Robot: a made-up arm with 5 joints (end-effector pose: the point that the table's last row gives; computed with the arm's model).
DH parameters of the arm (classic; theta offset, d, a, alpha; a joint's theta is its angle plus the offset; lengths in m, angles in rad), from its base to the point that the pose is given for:
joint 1: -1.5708 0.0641 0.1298 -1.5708
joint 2: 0 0.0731 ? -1.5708
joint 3: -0.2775 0 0.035 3.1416
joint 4: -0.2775 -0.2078 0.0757 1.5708
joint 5: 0 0.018 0.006 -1.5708
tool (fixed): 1.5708 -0.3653 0 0
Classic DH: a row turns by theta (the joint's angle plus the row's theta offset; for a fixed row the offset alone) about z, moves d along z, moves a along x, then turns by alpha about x.
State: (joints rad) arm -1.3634 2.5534 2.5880 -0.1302 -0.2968
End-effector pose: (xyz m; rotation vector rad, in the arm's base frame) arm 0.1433 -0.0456 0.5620 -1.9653 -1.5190 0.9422
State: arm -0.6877 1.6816 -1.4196 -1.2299 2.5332
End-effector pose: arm -0.0166 -0.2453 -0.1670 -0.8773 0.1312 -0.7432
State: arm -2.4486 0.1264 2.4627 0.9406 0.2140
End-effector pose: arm 0.1032 0.0563 -0.4846 -0.2515 -0.1763 2.3121
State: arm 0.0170 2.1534 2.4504 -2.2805 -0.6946
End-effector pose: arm -0.1138 0.2484 0.3819 2.0986 -1.3623 1.5466
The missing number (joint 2, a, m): -0.0516
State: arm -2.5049 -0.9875 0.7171 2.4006 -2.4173
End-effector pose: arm 0.0360 0.1356 0.1125 2.5324 -0.5535 -1.5348
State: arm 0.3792 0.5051 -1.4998 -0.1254 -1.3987
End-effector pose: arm -0.1942 0.0176 -0.1310 1.4803 1.0132 1.6884
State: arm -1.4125 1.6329 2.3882 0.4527 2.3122
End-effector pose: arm -0.2261 0.2365 0.2691 0.8020 1.6108 -0.2350
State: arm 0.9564 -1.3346 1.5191 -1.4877 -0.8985
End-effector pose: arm 0.5359 -0.2733 0.1184 1.0826 -2.1744 -0.9709
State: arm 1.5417 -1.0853 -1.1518 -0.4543 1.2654
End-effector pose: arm 0.5521 0.3516 0.1762 -1.8605 -1.9398 1.5374
